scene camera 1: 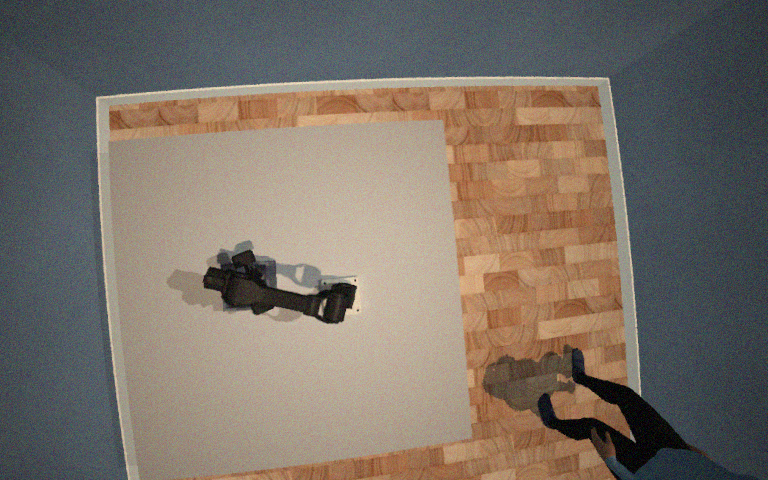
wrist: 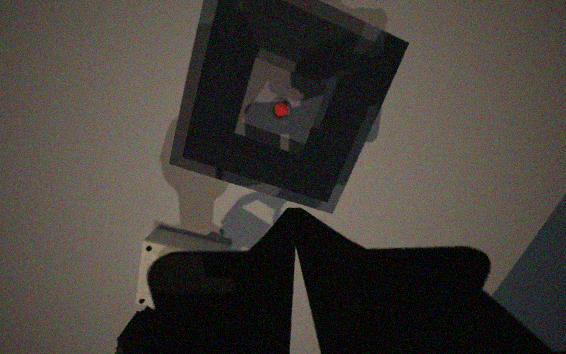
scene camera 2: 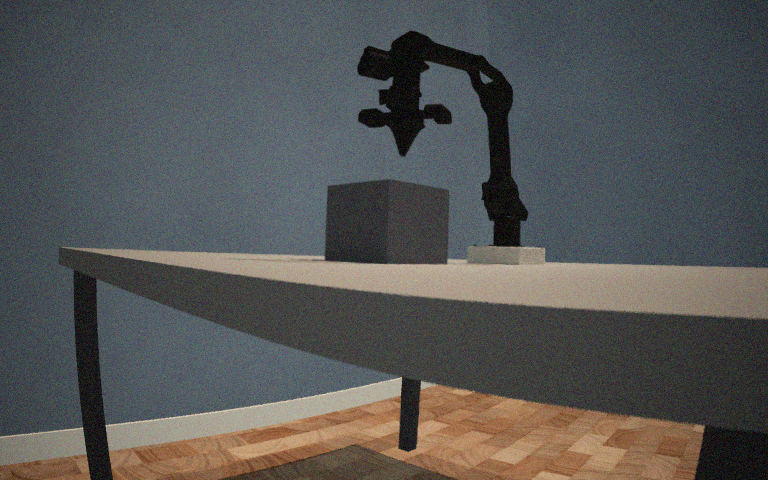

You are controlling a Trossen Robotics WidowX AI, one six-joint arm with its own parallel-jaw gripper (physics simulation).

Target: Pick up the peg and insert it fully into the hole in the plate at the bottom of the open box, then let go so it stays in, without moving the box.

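Pixels of known places: gripper, fingertip midpoint: (wrist: pixel 293 215) (scene camera 2: pixel 402 156); arm's base at its link origin: (scene camera 1: pixel 346 293) (scene camera 2: pixel 507 247).
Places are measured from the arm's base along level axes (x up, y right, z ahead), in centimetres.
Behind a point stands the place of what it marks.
The red peg (wrist: pixel 281 109) {y 1.9, x 5.0, z 34.0 cm} shows in the wrist view as a small round end, seen almost end on. It stands upright at the hole near the middle of the light plate (wrist: pixel 307 117) {y 5.3, x 2.0, z 34.8 cm}; its depth in the hole cannot be told. The open dark grey box (scene camera 1: pixel 270 271) {y 7.1, x 7.2, z 26.6 cm} (scene camera 2: pixel 362 223) {y -1.1, x 2.8, z 41.8 cm} (wrist: pixel 186 105) {y -5.4, x 10.0, z 30.6 cm} stands upright on the table and its walls hide the peg in the second scene view. My gripper (scene camera 2: pixel 402 152) {y 4.8, x 17.2, z 28.3 cm} (wrist: pixel 293 215) {y 4.8, x 17.2, z 28.3 cm} is shut and empty, pointing down, above the box's rim. In the first scene view the arm covers much of the box.
The arm's pale base (scene camera 1: pixel 357 305) {y -4.4, x 0.0, z -4.5 cm} (scene camera 2: pixel 504 255) {y -5.4, x -1.9, z 7.9 cm} (wrist: pixel 144 275) {y -7.2, x -0.1, z 0.8 cm} stands on the table (scene camera 1: pixel 339 384) {y -35.7, x -3.9, z 0.6 cm} (scene camera 2: pixel 623 288) {y -59.0, x -3.8, z 63.5 cm} beside the box. A person (scene camera 1: pixel 651 430) is at the lower right of the first scene view, past the table's edge. Arm shadows fall over the box.
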